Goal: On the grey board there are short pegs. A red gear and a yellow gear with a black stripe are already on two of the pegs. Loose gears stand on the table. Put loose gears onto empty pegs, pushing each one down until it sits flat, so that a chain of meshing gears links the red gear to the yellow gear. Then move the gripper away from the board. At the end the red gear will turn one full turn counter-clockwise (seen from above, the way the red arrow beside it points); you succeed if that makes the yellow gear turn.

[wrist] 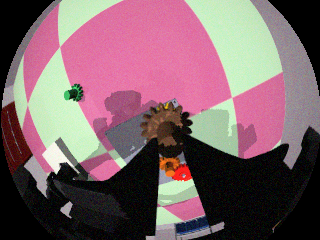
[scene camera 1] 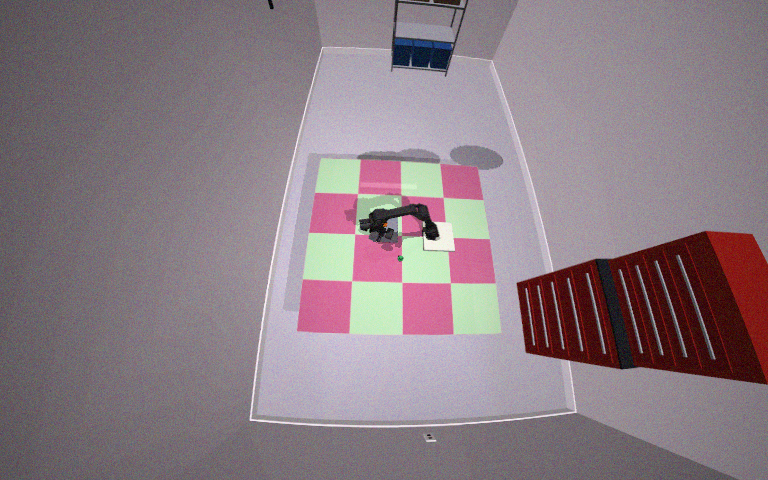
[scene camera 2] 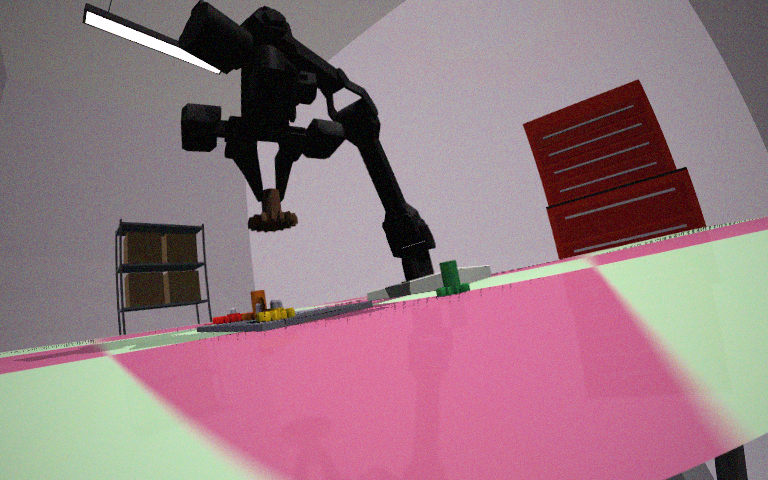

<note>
The gripper [scene camera 2: 270,200] carries a brown gear [scene camera 2: 272,218]. Also in view: a green gear [scene camera 2: 449,270].
The brown gear also shows in the wrist view [wrist: 168,125]. The gripper shows as well in the wrist view [wrist: 169,140].
</note>
